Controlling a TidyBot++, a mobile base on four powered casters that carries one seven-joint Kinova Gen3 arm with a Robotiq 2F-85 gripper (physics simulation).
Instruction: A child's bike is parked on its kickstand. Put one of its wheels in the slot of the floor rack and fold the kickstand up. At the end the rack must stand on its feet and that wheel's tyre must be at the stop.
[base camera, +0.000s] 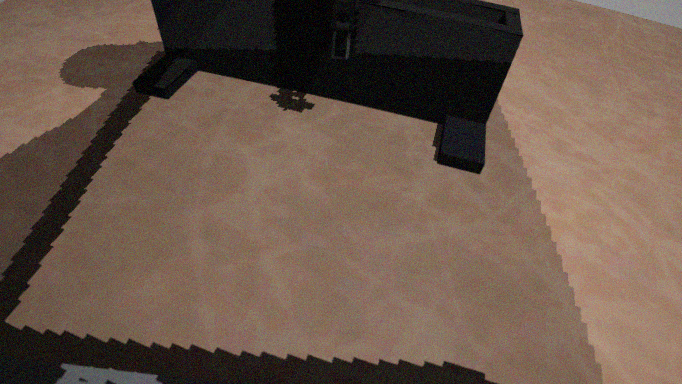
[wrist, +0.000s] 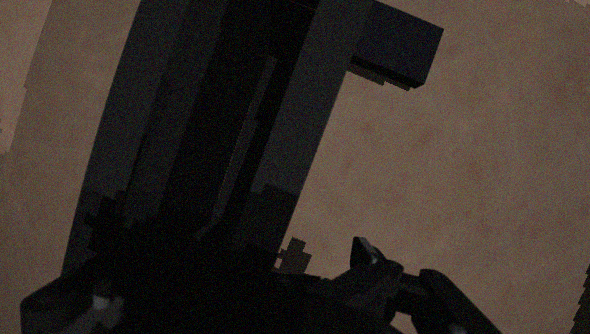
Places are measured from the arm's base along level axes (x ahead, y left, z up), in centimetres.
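Pixels of known places: gripper, fingertip midpoint: (base camera: 341, 42) (wrist: 287, 242).
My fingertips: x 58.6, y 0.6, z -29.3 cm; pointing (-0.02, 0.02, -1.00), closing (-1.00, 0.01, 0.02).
Ahead of a thing's pixels: the offset from my fingertips to its top centre. "spot": to the spot under its first point. Level surfaces: height alone.
The dark floor rack @[dx +6.2, dy +2.9, dz +5.7 cm] (base camera: 423, 58) (wrist: 304, 119) stands on its feet at the far end of the floor in the base view. Its slot @[spot: dx +2.2, dy +5.4, dz -0.8 cm] (base camera: 304, 37) (wrist: 213, 137) runs between two long walls. One foot @[dx -8.4, dy -18.2, dz -8.3 cm] (base camera: 461, 144) (wrist: 394, 43) sticks out on the right, another foot @[dx +3.4, dy +28.3, dz -8.3 cm] (base camera: 167, 76) on the left. My gripper (wrist: 287, 242) is open and empty, looking down over the near end of the slot, with its fingers to either side. A narrow grey piece (base camera: 341, 34) shows in the slot; I cannot tell what it is. No bike, wheel or kickstand can be made out in either view.
The floor @[dz -10.3 cm] (base camera: 318, 222) is tan, with a lit patch edged by jagged dark shadow. A small shadow (base camera: 291, 99) (wrist: 293, 255) lies just in front of the rack. A pale part of my base (base camera: 107, 376) shows at the bottom edge.
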